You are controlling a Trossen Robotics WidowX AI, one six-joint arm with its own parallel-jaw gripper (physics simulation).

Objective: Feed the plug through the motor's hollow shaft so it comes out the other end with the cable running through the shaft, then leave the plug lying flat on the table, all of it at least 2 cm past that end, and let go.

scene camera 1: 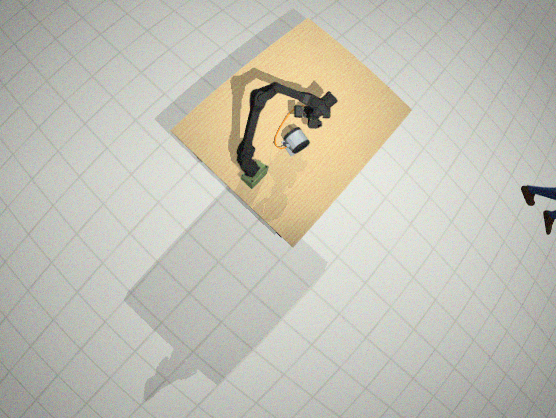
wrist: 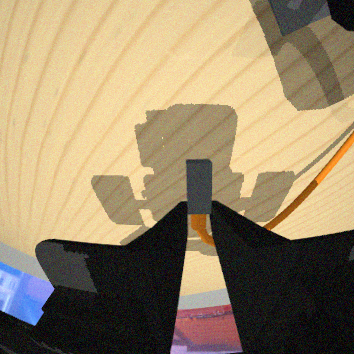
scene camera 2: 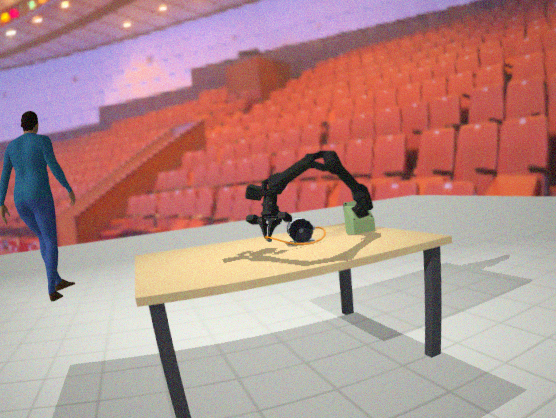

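Where they show: gripper, between the fingertips: (scene camera 1: 308,112) (wrist: 197,207) (scene camera 2: 267,238); arm's base, origin of its link: (scene camera 1: 252,171) (scene camera 2: 360,211).
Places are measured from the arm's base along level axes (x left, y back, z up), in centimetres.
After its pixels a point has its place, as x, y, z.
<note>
The motor (scene camera 1: 296,140) {-7.4, -26.0, 0.6} (scene camera 2: 300,230) {-8.3, -27.3, -4.6} is a silver cylinder with dark ends, lying on its side on the table; its dark round end faces scene camera 2. Part of it shows at the wrist view's top right corner. My gripper (scene camera 2: 268,238) {-2.7, -45.7, -4.7} (wrist: 197,207) {-2.7, -45.7, -4.7} is shut on the dark grey rectangular plug (wrist: 199,185) {-3.9, -44.3, -4.7}, which points out past the fingertips, a little above the table and beside the motor. The orange cable (scene camera 1: 276,132) {4.0, -26.2, -8.2} (scene camera 2: 324,232) {0.0, -20.2, -6.2} (wrist: 332,167) {5.3, -37.8, -7.1} leaves the plug's rear and loops round to the motor's side nearer the arm base. The shaft opening is too small to make out.
The wooden table (scene camera 1: 350,90) {-13.2, -78.0, -9.3} (scene camera 2: 200,270) {13.8, -79.5, -9.3} carries the arm's green base block (scene camera 1: 255,176) {-2.9, 1.8, 3.4} (scene camera 2: 359,222) {3.0, -3.2, -4.4}. The arm arches over the table from that block. A person (scene camera 2: 32,175) in blue stands on the floor away from the table.
</note>
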